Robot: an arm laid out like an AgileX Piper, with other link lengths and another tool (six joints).
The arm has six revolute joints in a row. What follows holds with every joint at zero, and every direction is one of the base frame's.
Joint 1 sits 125.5 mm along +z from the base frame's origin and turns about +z.
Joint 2 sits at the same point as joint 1 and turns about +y.
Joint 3 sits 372.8 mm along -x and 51.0 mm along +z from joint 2 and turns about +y.
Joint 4 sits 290.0 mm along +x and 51.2 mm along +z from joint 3 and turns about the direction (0.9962, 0, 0.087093).
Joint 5 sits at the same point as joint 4 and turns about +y.
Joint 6 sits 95.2 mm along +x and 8.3 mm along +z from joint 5 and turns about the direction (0.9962, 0, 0.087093).
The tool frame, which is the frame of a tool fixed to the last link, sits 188.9 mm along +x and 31.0 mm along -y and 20.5 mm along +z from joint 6; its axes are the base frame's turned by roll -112.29, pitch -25.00 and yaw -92.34 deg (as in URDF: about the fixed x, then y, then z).
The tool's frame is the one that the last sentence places.
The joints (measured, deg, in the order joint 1, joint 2, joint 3, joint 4, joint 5, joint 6), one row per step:
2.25, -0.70, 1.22, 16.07, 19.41, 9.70
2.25, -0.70, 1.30, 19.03, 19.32, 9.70
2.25, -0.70, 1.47, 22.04, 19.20, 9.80
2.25, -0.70, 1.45, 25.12, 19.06, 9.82
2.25, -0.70, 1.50, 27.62, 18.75, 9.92
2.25, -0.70, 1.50, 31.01, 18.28, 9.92
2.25, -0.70, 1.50, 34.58, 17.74, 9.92
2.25, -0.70, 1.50, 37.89, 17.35, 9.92
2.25, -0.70, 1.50, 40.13, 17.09, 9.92
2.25, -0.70, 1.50, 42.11, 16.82, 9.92
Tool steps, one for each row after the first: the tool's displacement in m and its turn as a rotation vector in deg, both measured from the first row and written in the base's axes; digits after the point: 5 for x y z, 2 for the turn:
-0.00012, 0.00508, -0.00042, 2.95, 0.11, 0.20
-0.00029, 0.01017, -0.00139, 6.05, 0.30, 0.36
-0.00033, 0.01526, -0.00008, 9.15, 0.27, 0.54
-0.00015, 0.01892, 0.00132, 11.75, 0.15, 0.58
0.00021, 0.02351, 0.00435, 15.16, -0.14, 0.63
0.00062, 0.02789, 0.00794, 18.76, -0.47, 0.64
0.00083, 0.03195, 0.01100, 22.08, -0.67, 0.67
0.00096, 0.03456, 0.01315, 24.33, -0.80, 0.68
0.00113, 0.03664, 0.01525, 26.33, -0.94, 0.66

